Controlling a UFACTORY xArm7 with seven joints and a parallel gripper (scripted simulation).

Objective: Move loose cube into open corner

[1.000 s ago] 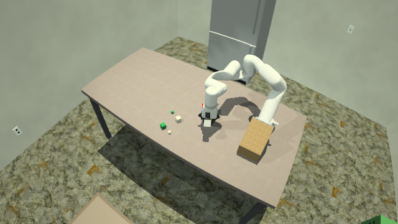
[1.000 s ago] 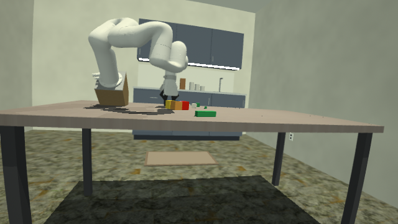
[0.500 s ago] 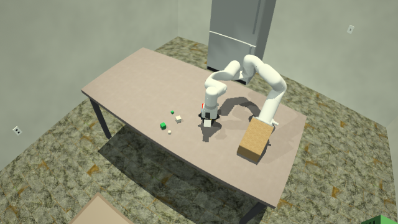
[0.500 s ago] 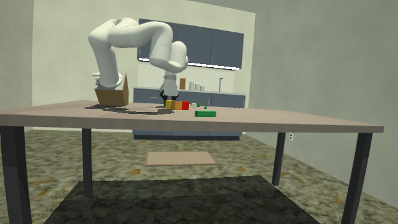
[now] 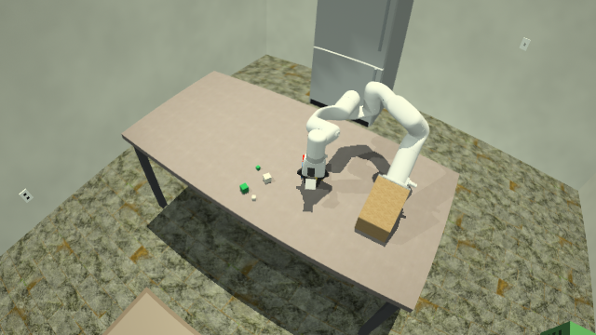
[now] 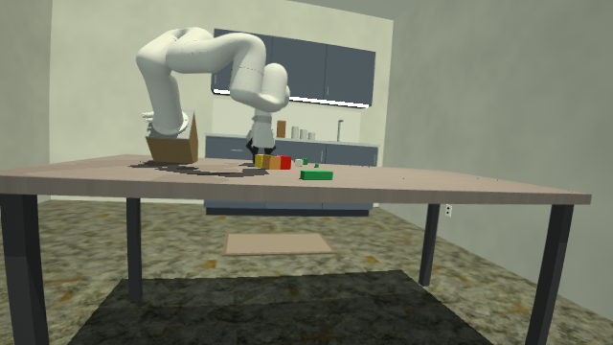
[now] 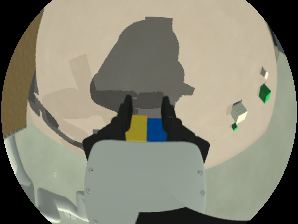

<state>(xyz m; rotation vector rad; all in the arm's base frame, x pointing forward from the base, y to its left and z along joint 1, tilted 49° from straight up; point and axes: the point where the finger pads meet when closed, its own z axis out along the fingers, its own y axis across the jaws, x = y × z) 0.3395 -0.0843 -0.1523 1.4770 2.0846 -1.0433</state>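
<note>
Now: hand 7 cm to the left of the yellow cube. The rest, counted from my hand: red cube (7 cm ahead, 10 cm to the right); then blue cube (5 cm ahead, 5 cm to the right); then orange cube (2 cm ahead, 12 cm to the right).
</note>
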